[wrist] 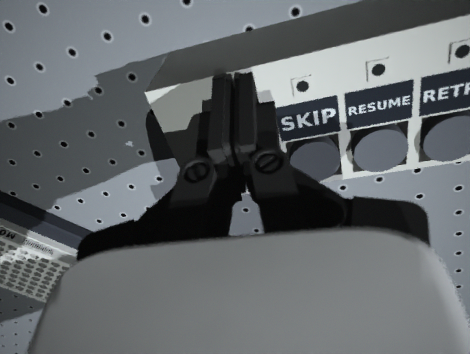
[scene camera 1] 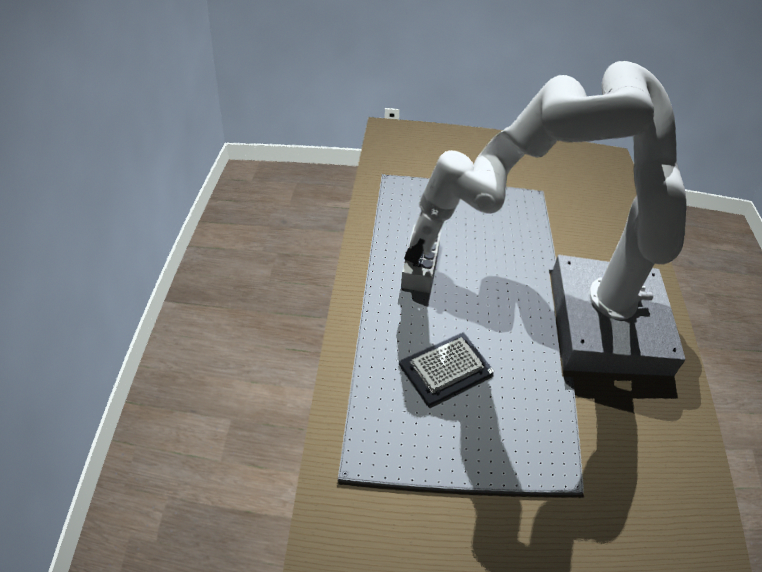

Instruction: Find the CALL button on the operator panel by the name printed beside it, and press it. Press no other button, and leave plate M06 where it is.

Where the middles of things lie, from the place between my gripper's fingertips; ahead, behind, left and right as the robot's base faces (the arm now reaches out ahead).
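Scene:
Plate M06 (scene camera 1: 446, 365): my gripper is 270 mm to the right of it, 60 mm past it and 40 mm above it. Dark plate holder (scene camera 1: 430, 399): 60 mm behind my hand, 270 mm to the left of it and 50 mm below it.

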